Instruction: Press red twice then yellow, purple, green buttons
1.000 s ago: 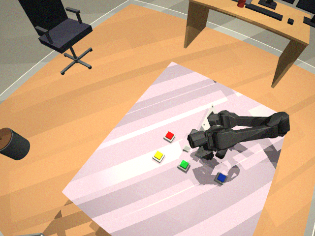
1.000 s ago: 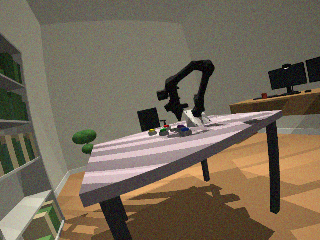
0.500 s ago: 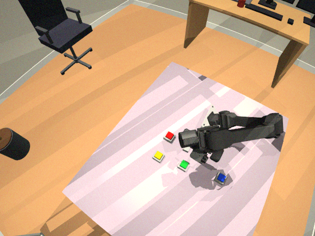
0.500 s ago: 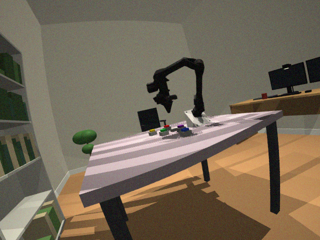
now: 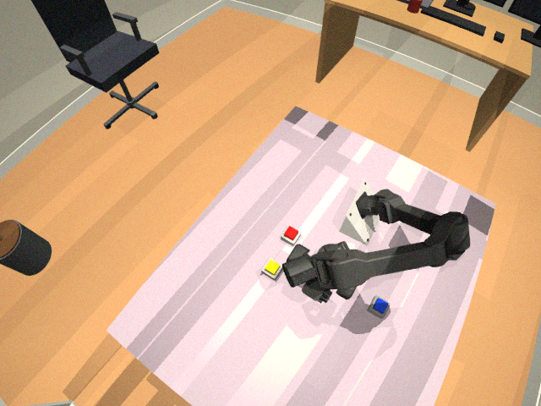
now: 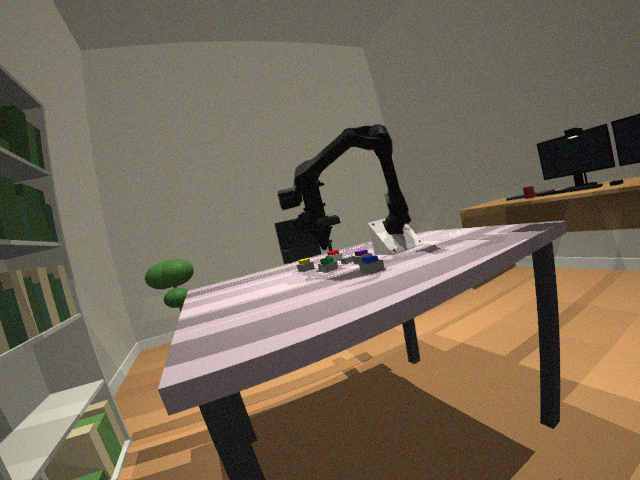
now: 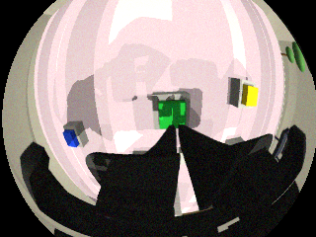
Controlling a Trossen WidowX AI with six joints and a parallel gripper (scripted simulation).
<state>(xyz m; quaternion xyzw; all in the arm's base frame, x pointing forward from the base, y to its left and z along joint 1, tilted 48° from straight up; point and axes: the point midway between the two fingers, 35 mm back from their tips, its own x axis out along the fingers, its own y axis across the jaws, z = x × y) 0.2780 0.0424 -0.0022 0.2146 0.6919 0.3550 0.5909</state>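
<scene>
Now: gripper tip 30 mm above the green button. The rest, counted from my gripper tip: purple button 110 mm behind, 30 mm to the left, 30 mm below; then yellow button 130 mm to the right, 50 mm ahead, 30 mm below; then small grey block 80 mm behind, 60 mm below, 40 mm to the right.
</scene>
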